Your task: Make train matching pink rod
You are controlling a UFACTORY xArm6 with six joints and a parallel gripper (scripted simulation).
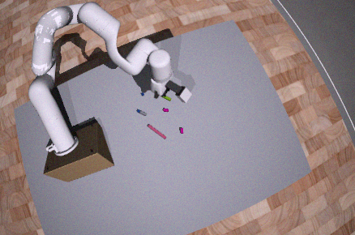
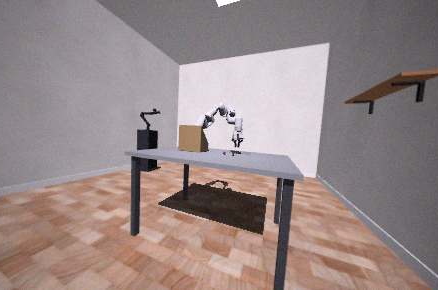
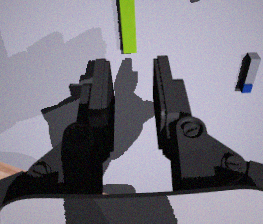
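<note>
Right now my hand is 8 cm above the lime rod. Round my hand: pink rod 10 cm behind, 12 cm to the right, 8 cm below; grey rod 12 cm behind, 1 cm to the right, 8 cm below.
</note>
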